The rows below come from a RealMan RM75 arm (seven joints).
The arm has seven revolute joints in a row. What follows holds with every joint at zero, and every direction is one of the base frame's. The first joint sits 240.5 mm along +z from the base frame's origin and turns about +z. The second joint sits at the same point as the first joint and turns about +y. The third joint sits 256 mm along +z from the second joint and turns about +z. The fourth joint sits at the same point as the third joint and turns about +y. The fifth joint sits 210 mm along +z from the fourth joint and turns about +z. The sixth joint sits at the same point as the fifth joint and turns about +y. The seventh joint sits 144 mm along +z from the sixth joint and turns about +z. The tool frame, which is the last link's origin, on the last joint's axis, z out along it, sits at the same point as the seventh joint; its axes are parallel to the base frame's.
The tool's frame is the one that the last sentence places.
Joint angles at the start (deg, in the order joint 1, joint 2, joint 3, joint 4, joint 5, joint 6, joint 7): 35.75 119.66 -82.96 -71.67 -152.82 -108.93 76.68
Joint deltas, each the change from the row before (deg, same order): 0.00 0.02 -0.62 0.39 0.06 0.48 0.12; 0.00 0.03 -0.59 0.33 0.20 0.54 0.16; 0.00 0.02 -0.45 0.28 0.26 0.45 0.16; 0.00 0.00 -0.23 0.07 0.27 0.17 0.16; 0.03 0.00 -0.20 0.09 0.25 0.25 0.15; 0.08 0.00 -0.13 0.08 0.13 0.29 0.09; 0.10 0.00 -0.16 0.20 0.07 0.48 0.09; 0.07 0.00 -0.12 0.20 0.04 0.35 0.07; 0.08 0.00 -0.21 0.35 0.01 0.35 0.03
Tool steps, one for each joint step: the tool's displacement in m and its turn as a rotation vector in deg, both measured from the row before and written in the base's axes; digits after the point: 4 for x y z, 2 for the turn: 0.0006 -0.0003 -0.0023 -0.19 -0.21 0.13; 0.0002 -0.0002 -0.0024 -0.12 -0.04 0.16; 0.0000 -0.0002 -0.0020 -0.08 0.07 0.08; -0.0004 -0.0002 -0.0010 -0.04 0.14 0.00; -0.0005 0.0001 -0.0010 0.04 0.16 0.04; -0.0005 0.0006 -0.0008 0.12 0.11 0.15; -0.0002 0.0009 -0.0010 0.21 0.06 0.18; 0.0000 0.0006 -0.0008 0.14 0.02 0.08; 0.0005 0.0003 -0.0011 -0.01 -0.08 0.04
